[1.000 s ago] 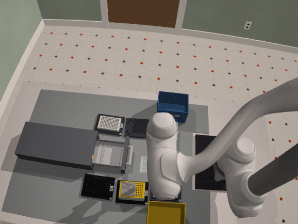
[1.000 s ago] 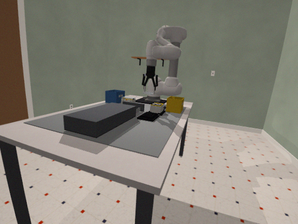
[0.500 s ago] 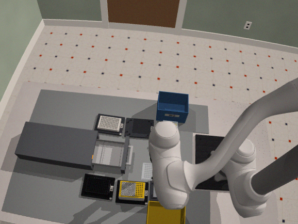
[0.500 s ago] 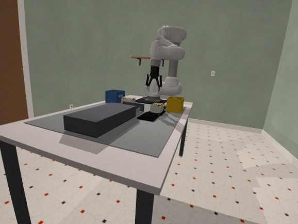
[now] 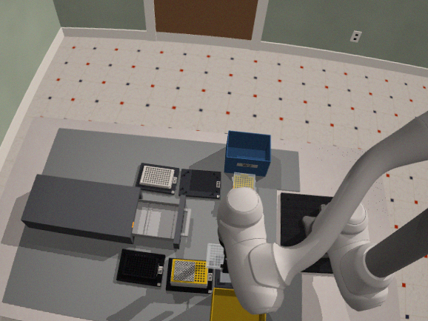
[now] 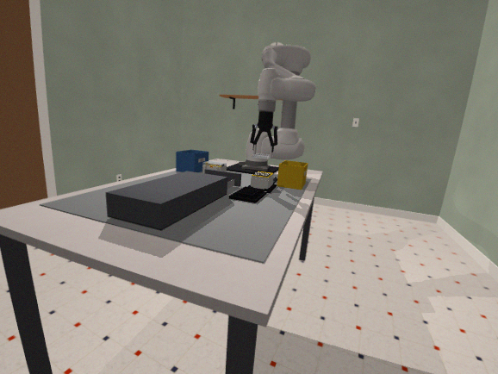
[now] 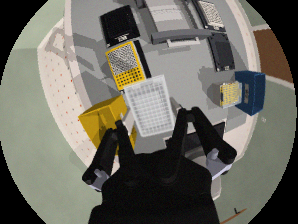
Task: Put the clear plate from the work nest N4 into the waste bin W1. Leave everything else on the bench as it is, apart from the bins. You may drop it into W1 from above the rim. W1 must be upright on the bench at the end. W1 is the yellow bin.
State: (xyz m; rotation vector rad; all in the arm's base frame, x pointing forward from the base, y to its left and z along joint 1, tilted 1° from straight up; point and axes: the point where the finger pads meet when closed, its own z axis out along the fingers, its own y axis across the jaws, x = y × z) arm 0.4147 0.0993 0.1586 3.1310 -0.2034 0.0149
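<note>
Right now the yellow bin W1 is 170 mm to the left of my hand, 130 mm below it and 40 mm behind it. From my hand the other things lie so: nest (350 mm to the right, 160 mm below, 70 mm ahead); then black plate (300 mm ahead, 150 mm below); then clear well plate (20 mm below).
</note>
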